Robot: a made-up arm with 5 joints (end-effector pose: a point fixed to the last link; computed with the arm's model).
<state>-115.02 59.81 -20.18 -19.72 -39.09</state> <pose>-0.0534 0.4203 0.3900 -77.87 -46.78 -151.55</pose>
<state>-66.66 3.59 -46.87 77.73 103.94</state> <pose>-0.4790 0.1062 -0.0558 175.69 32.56 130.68</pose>
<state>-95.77 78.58 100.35 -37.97 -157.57</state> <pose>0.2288 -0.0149 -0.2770 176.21 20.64 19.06</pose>
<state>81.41 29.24 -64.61 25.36 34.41</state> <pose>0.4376 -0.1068 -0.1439 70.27 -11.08 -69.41</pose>
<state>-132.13 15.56 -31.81 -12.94 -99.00</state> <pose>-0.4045 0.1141 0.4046 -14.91 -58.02 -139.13</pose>
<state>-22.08 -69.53 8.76 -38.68 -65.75</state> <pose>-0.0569 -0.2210 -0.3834 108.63 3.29 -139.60</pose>
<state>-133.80 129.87 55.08 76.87 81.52</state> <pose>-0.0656 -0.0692 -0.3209 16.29 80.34 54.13</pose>
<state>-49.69 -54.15 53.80 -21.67 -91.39</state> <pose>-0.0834 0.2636 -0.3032 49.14 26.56 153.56</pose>
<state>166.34 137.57 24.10 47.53 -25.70</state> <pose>-0.2668 0.1076 -0.3809 -11.78 61.38 -49.53</pose>
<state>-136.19 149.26 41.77 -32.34 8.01</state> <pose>0.0836 -0.1025 -0.4663 16.46 -31.97 1.44</pose>
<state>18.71 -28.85 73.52 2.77 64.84</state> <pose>0.2097 0.3872 0.1458 103.11 47.72 -12.08</pose>
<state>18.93 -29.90 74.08 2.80 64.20</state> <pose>0.2126 0.3852 0.1462 103.09 47.61 -12.93</pose>
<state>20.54 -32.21 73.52 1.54 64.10</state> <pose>0.2223 0.3819 0.1302 97.91 45.92 -18.86</pose>
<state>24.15 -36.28 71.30 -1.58 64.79</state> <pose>0.2448 0.3699 0.0927 87.15 40.91 -30.77</pose>
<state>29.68 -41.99 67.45 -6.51 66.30</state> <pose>0.2841 0.3342 0.0416 74.96 31.16 -45.69</pose>
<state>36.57 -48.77 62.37 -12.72 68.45</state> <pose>0.3355 0.2614 -0.0037 65.70 17.58 -60.90</pose>
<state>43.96 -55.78 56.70 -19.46 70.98</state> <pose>0.3820 0.1544 -0.0235 60.92 3.24 -76.10</pose>
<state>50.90 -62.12 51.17 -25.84 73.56</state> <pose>0.4056 0.0358 -0.0147 60.14 -8.54 -91.35</pose>
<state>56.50 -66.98 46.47 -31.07 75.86</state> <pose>0.4039 -0.0657 0.0082 61.52 -16.03 -105.11</pose>
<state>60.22 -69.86 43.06 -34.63 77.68</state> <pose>0.3909 -0.1326 0.0277 62.87 -19.81 -114.90</pose>
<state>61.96 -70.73 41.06 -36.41 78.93</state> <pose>0.3815 -0.1633 0.0354 63.04 -21.42 -119.42</pose>
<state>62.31 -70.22 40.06 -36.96 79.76</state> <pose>0.3794 -0.1695 0.0330 62.16 -22.10 -120.01</pose>
